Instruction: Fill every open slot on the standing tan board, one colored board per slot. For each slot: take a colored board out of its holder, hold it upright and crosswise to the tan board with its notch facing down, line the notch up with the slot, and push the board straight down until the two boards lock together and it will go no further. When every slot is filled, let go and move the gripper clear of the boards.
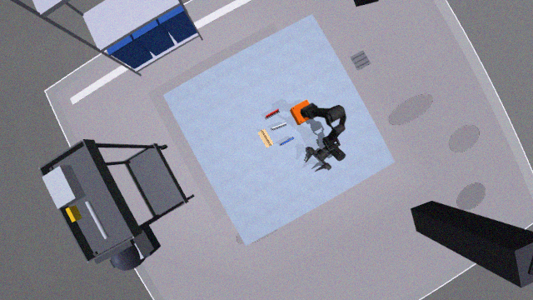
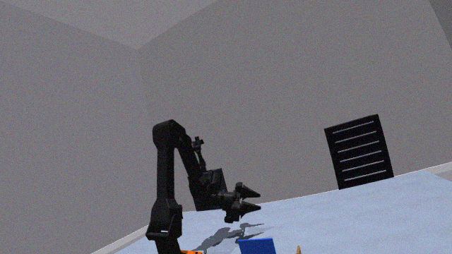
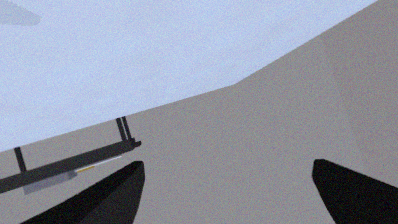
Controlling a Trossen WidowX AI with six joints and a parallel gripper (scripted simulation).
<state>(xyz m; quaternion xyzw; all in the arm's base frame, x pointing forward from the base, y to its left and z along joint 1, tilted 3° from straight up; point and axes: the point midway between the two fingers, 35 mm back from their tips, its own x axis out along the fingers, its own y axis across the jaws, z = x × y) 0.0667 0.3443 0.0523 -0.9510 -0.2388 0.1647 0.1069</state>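
The red board lies 13 cm ahead of my gripper tip, 43 cm to the right of it and 8 cm below it. From my gripper tip the other things lie so: blue board: 8 cm ahead, 21 cm to the right, 8 cm below; tan board: 22 cm ahead, 28 cm to the right, 8 cm below.
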